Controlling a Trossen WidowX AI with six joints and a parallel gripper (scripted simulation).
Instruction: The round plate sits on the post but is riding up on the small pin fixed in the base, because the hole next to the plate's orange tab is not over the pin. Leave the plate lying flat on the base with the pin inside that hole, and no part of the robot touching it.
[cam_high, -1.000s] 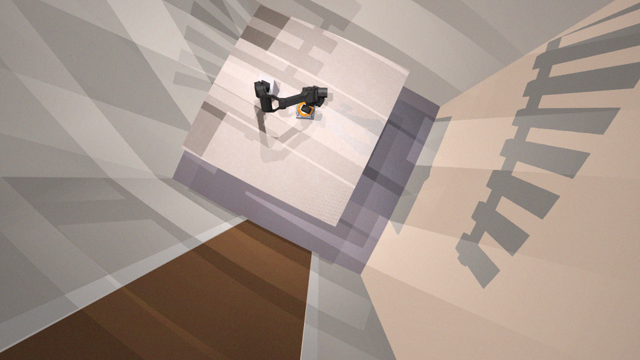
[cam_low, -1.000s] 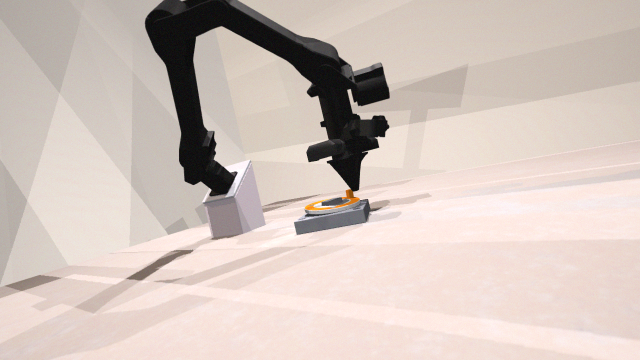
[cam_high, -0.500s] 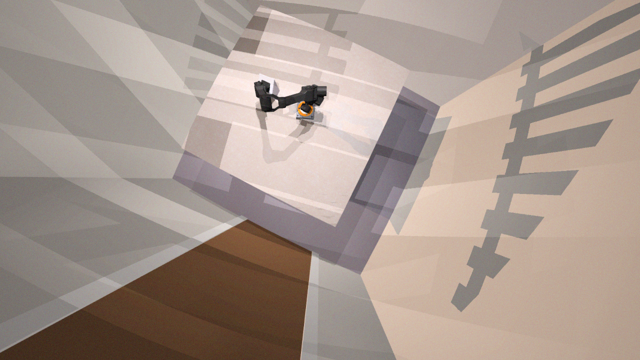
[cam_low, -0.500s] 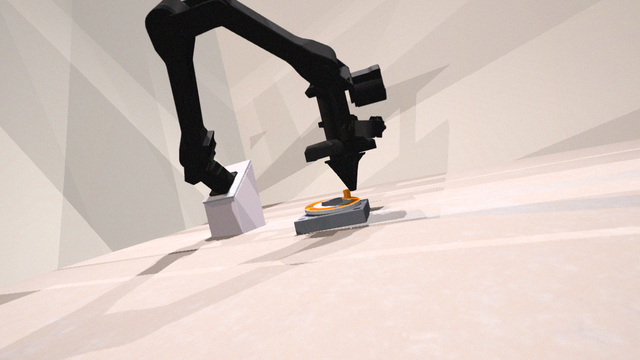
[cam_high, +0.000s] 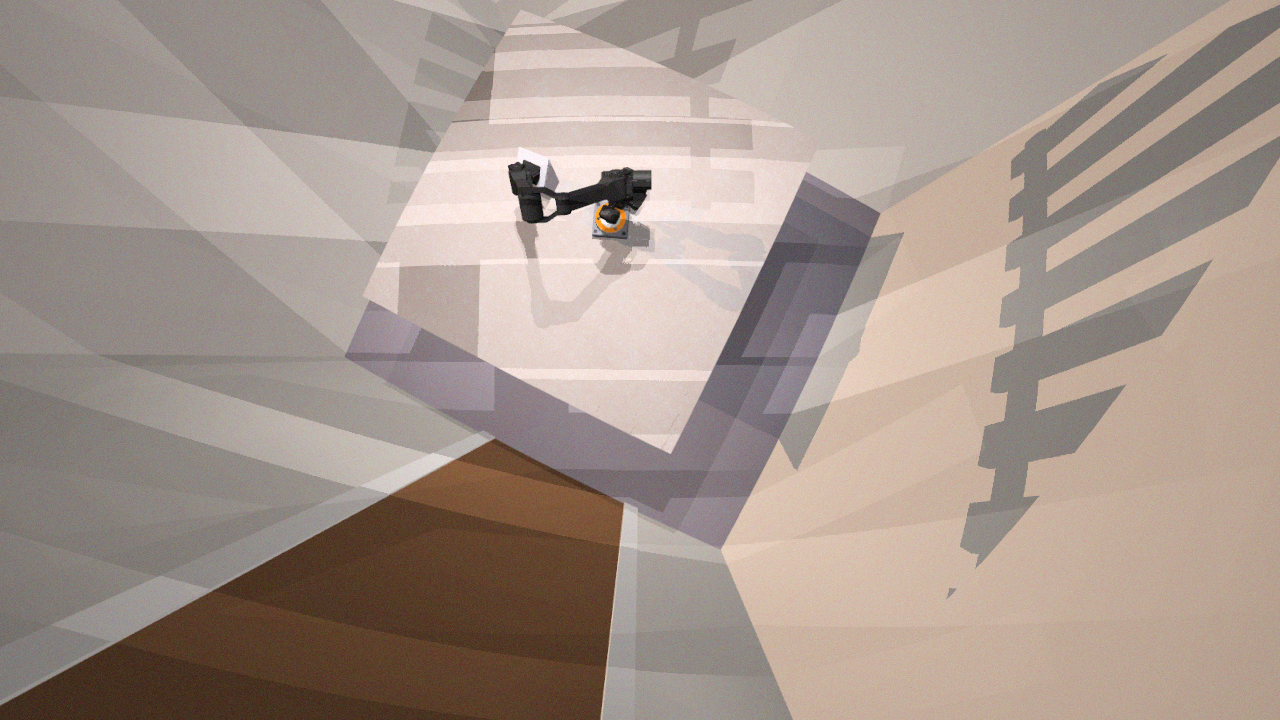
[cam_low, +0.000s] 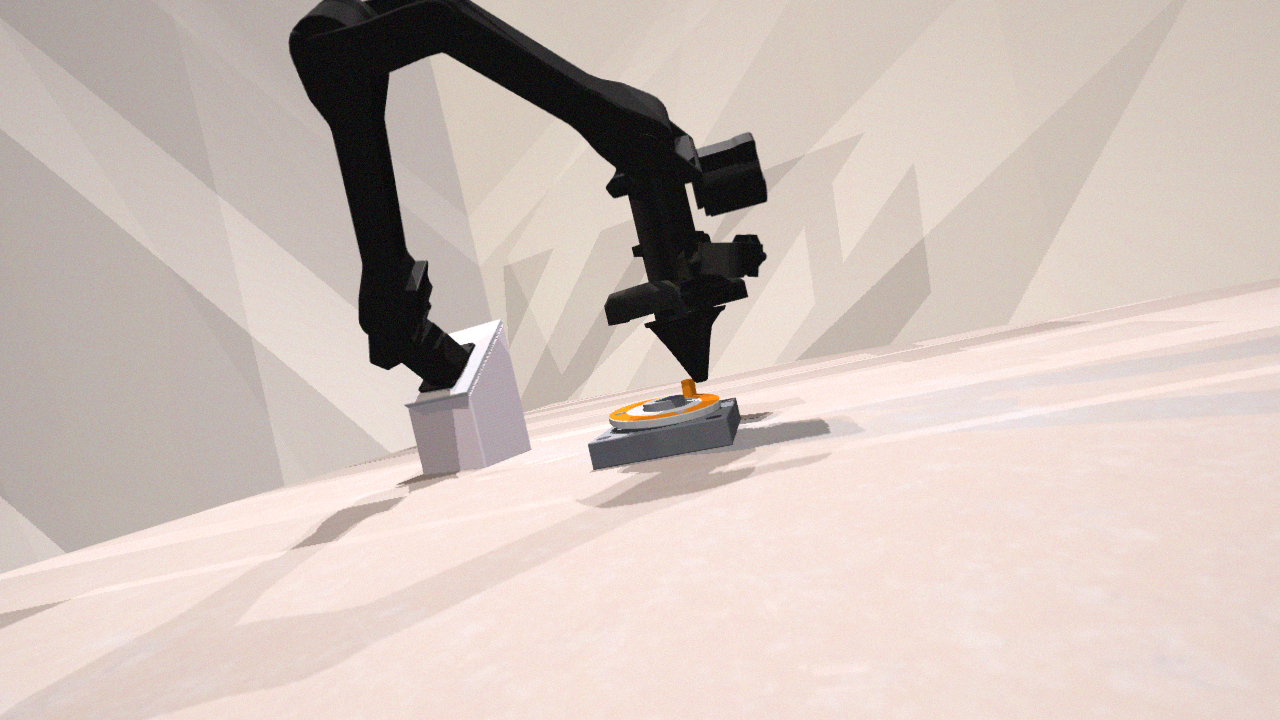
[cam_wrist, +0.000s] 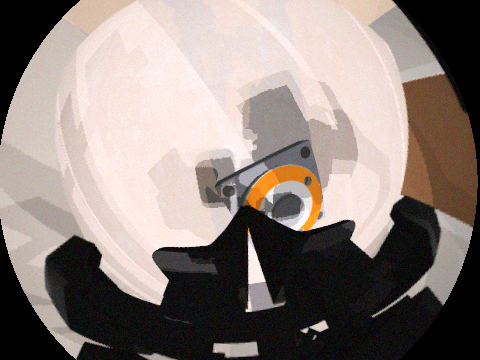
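Right now my gripper tip is 20 mm past the square base, 50 mm to the left of it and 20 mm above it. From my gripper tip the other things lie so: round plate 20 mm behind, 30 mm to the right, 10 mm below.
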